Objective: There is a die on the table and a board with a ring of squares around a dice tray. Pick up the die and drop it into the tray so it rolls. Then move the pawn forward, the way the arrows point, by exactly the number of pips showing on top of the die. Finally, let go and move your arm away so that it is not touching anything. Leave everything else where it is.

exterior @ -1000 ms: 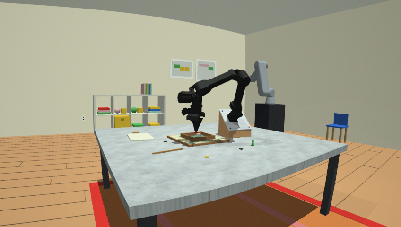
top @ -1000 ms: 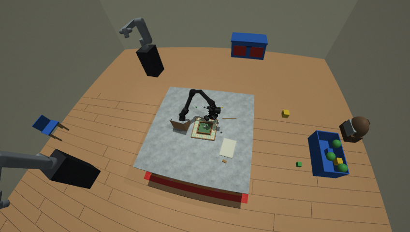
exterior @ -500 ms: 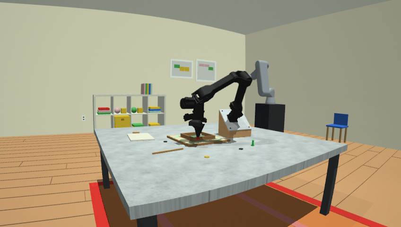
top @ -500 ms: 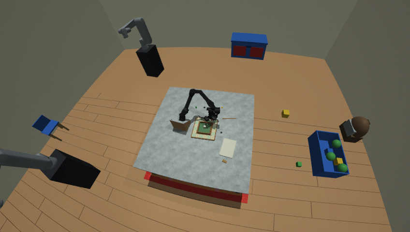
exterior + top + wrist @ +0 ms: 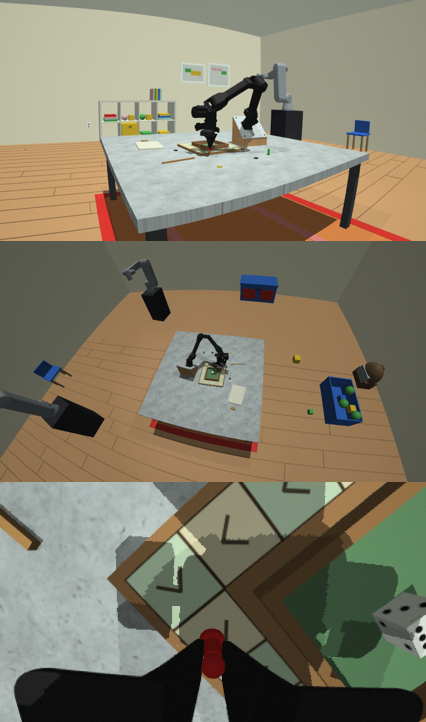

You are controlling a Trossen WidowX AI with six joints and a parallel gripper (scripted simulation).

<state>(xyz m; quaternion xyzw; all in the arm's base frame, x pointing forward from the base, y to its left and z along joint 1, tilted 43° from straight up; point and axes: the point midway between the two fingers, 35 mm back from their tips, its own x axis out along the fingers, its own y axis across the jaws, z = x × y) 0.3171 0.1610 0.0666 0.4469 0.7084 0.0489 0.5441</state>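
My gripper tip is right at the red pawn. Round my gripper tip: white die (50 mm behind, 110 mm to the right, 10 mm below); then green tray floor (50 mm behind, 130 mm to the right, 30 mm below); then wooden stick (190 mm ahead, 100 mm to the left, 30 mm below).
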